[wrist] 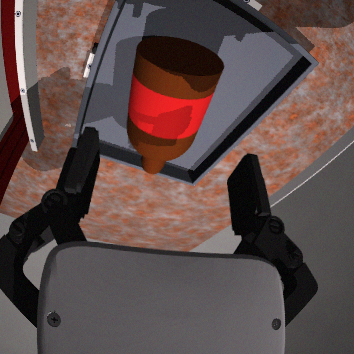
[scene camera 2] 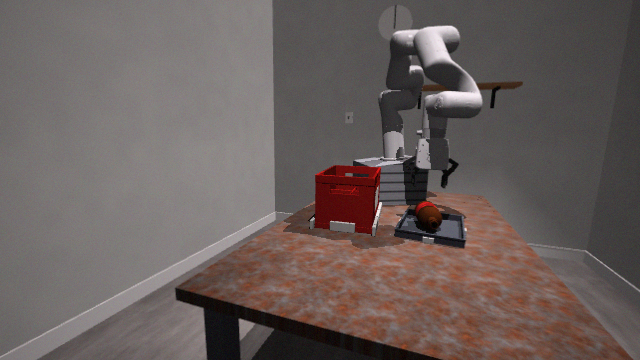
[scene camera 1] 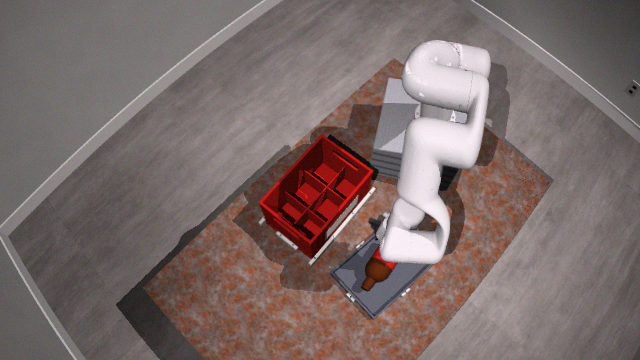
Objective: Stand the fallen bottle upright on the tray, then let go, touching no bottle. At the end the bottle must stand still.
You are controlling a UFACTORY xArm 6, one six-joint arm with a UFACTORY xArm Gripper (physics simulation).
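Frame: origin at the arm's base, x right, y ahead, z up, level; millimetres.
Where they show: gripper, between the fingertips: [wrist: 169,154] [scene camera 2: 428,186]; arm's base, origin of its link: [scene camera 2: 394,158] [scene camera 1: 435,117].
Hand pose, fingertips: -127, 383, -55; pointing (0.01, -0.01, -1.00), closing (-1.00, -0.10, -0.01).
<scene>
Each offset is from my fingertips to the top centre of the thing, as dx, dy, dz. "pt": to the spot under its first point. Level surfaces: height alone.
A brown bottle with a red band @[-5, +52, -54] [scene camera 1: 378,270] [scene camera 2: 428,217] [wrist: 172,112] lies on its side in the grey tray @[pt -77, +71, -128] [scene camera 1: 392,289] [scene camera 2: 452,229] [wrist: 237,87]. Its neck points toward scene camera 2 and its base toward the robot's pedestal. In the wrist view the base is at the top and the neck overlaps the tray's lower rim. My gripper [scene camera 2: 428,184] [wrist: 169,154] is open and empty, above the bottle and apart from it. In scene camera 1 the arm hides the bottle's base end and most of the gripper.
A red crate with dividers @[+260, +13, +42] [scene camera 1: 290,232] [scene camera 2: 345,210] stands beside the tray, inside white edge strips, and rises higher than the tray's walls. The grey ribbed pedestal [scene camera 1: 387,162] [scene camera 2: 395,185] stands behind them on the mottled table @[dz -133] [scene camera 1: 250,310] [scene camera 2: 350,290].
</scene>
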